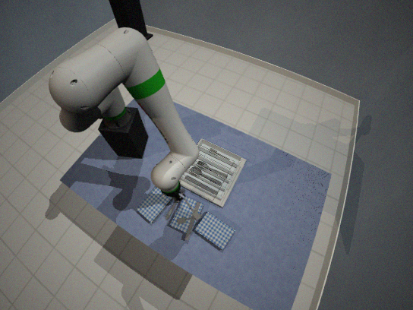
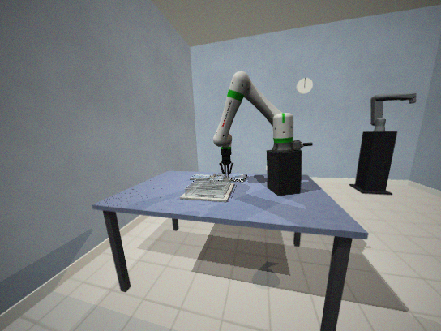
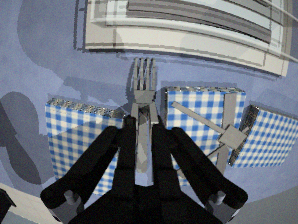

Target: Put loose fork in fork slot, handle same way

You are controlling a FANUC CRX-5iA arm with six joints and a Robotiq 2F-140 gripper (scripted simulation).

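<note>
The white cutlery tray lies 8 cm ahead of my hand, 25 cm to the left of it and 2 cm above it.
</note>
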